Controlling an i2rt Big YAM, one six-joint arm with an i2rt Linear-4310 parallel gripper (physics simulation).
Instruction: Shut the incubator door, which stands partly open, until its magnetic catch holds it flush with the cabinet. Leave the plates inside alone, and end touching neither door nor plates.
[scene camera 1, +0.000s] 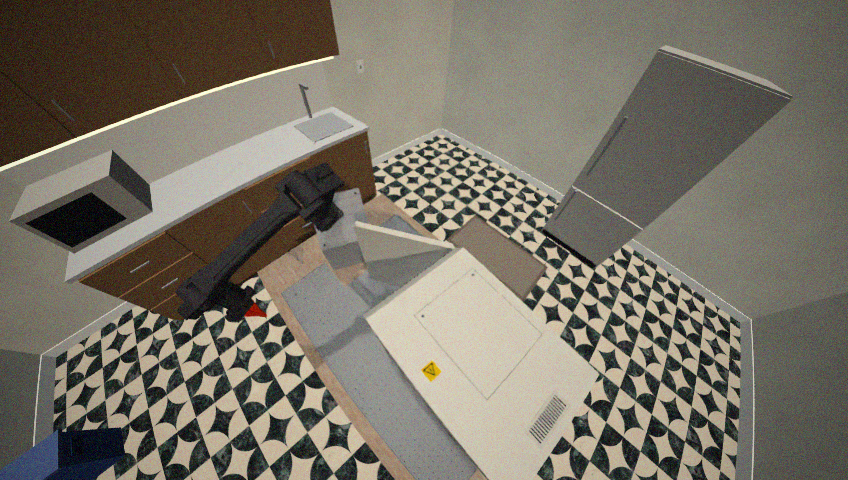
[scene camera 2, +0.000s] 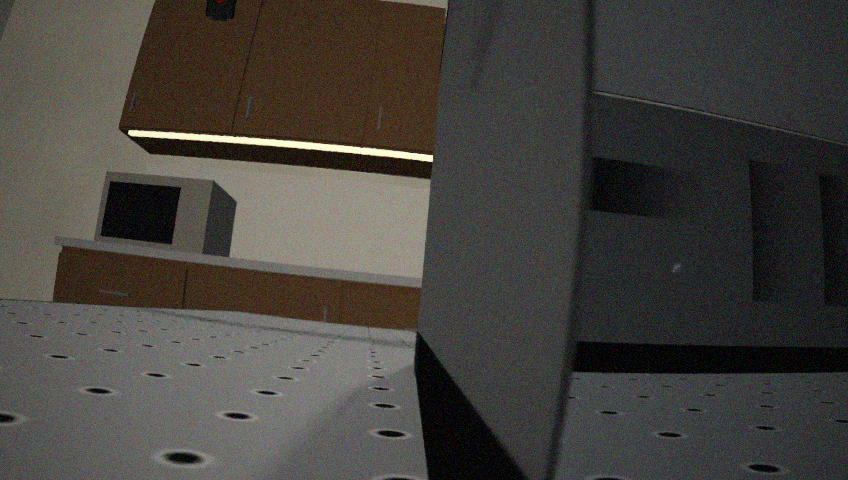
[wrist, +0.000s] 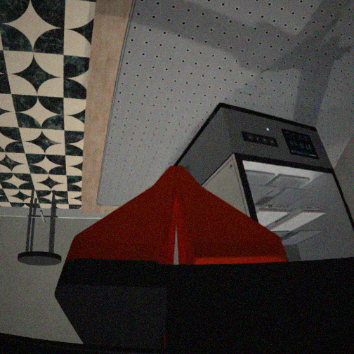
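Pixels of known places: gripper, fingertip midpoint: (scene camera 1: 265, 315); arm's base, origin of the base link: (scene camera 1: 329, 216).
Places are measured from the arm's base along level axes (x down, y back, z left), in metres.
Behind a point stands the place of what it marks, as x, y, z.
The incubator cabinet (scene camera 1: 476, 333) {-0.267, -0.778, -0.188} (scene camera 2: 502, 178) (wrist: 225, 187) is cream on top and stands on the pegboard. Its door (scene camera 1: 389, 243) {-0.181, -0.423, -0.055} stands partly open, angled away from the front toward the arm's base. I cannot clearly pick out the door in scene camera 2 or the wrist view. The wrist view looks through the open front at shelves and pale plates (wrist: 272, 218), partly behind the fingers; plates and shelves are hard to tell apart. My gripper (scene camera 1: 255, 310) {-0.073, -0.205, -0.462} (scene camera 2: 220, 1) {-0.073, -0.205, -0.462} (wrist: 175, 177) is shut and empty. It hangs beyond the board's left edge, apart from cabinet, door and plates.
The arm (scene camera 1: 255, 240) {-0.371, -0.246, -0.327} reaches from its mounting at the board's far end, near the door. The perforated board (scene camera 1: 380, 380) {0.283, -0.584, -0.402} (scene camera 2: 238, 380) {0.283, -0.613, -0.363} (wrist: 165, 65) has a wooden rim. A counter with a microwave (scene camera 1: 83, 202) (scene camera 2: 160, 214) stands behind. A stool (wrist: 40, 257) shows in the wrist view.
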